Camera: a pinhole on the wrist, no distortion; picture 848 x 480 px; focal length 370.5 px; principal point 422.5 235.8 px. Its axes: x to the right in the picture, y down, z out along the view. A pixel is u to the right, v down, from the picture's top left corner.
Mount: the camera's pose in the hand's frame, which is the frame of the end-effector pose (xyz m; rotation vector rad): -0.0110 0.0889 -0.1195 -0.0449 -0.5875 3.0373
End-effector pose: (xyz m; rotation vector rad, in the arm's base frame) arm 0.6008 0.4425 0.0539 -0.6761 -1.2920 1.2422
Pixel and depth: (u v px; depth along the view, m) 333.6 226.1 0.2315
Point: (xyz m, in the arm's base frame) 0.5003 0.4525 0.0828
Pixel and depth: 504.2 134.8 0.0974
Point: 0.6024 0.4362 -0.0339
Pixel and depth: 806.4 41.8 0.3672
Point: 0.3562 0.0425 -0.1503
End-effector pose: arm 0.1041 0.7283 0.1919 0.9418 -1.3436 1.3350
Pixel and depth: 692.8 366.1 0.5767
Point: 0.4480 0.3218 -0.1602
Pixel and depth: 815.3 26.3 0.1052
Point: 0.0239 0.7269 0.0464
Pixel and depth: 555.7 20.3 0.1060
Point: 0.0097 0.7319 0.1183
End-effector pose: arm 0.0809 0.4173 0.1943 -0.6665 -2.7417 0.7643
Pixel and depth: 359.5 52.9 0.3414
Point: 0.0033 0.4110 -0.0834
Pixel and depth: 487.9 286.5 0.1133
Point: 0.1311 0.4346 0.1907
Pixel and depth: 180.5 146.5 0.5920
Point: -0.3969 0.3611 -0.1773
